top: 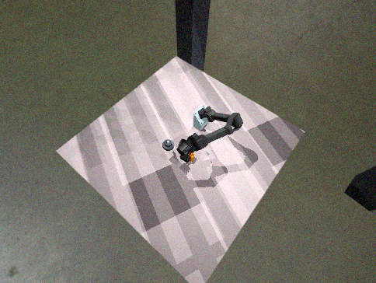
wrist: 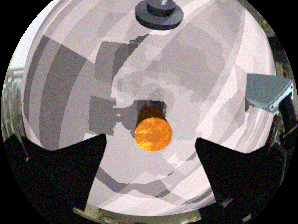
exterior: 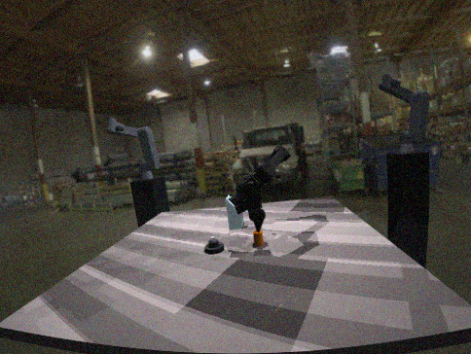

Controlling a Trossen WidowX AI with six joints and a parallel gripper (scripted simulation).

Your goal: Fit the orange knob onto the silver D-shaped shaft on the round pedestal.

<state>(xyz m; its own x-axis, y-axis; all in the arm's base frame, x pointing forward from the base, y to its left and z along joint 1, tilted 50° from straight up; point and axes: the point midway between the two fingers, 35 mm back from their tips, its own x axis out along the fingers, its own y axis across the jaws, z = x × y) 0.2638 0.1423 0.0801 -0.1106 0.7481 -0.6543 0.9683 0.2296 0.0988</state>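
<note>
My gripper tip is now 3 cm above the orange knob. Also, from my gripper tip: dark round pedestal: 19 cm to the right, 4 cm below, 4 cm ahead.
</note>
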